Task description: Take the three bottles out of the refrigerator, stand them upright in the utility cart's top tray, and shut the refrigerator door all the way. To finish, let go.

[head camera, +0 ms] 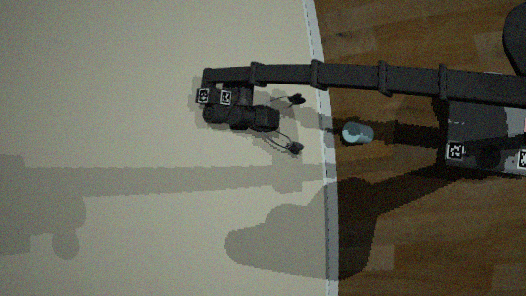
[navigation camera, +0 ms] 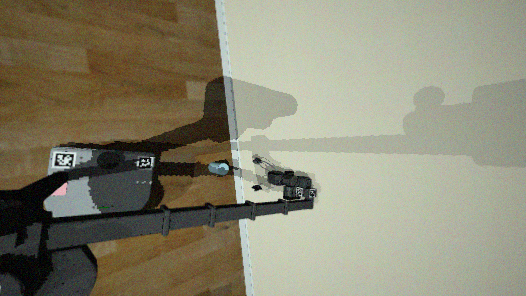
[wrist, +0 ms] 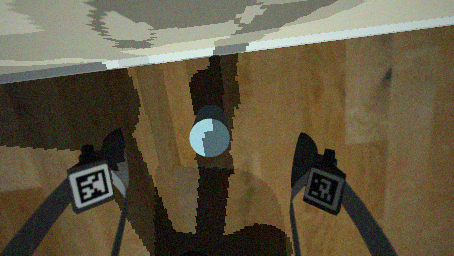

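Note:
A light-blue cylinder, which looks like one of the bottles, stands upright on the wood floor close to the foot of a pale wall. My gripper is open, with nothing between its fingers. In the head view its fingertips point toward the cylinder, with a gap between. In the wrist view the cylinder shows midway between the two fingers and beyond them, with its round top facing the camera. The refrigerator, the utility cart and the other bottles do not show in these views.
The pale wall has a white skirting strip. My extended arm runs alongside the cylinder. My wheeled base is on the cylinder's other side. Dark shadows cross wall and floor.

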